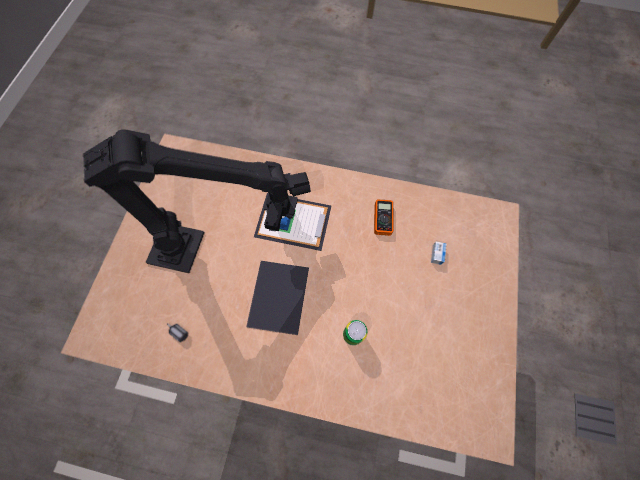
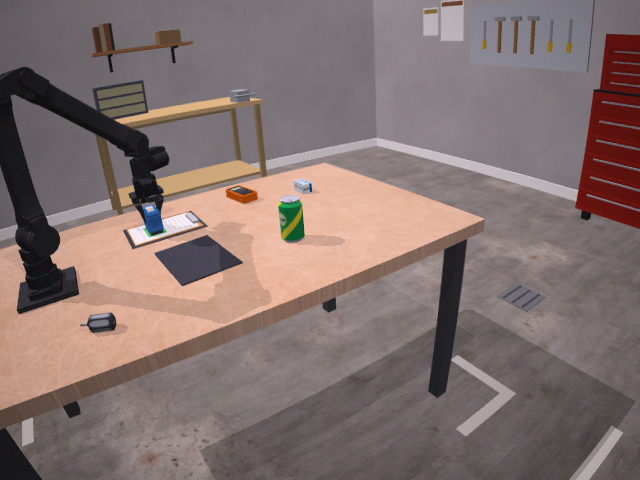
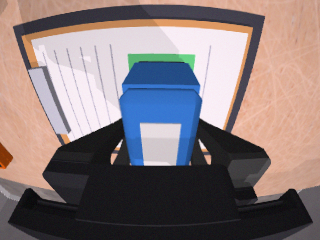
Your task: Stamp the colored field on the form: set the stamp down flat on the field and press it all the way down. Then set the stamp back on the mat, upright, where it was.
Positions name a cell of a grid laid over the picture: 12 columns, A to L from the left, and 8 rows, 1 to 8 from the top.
Note:
In view: my gripper (image 3: G4), a stamp (image 3: G4) and a clipboard (image 3: C3).

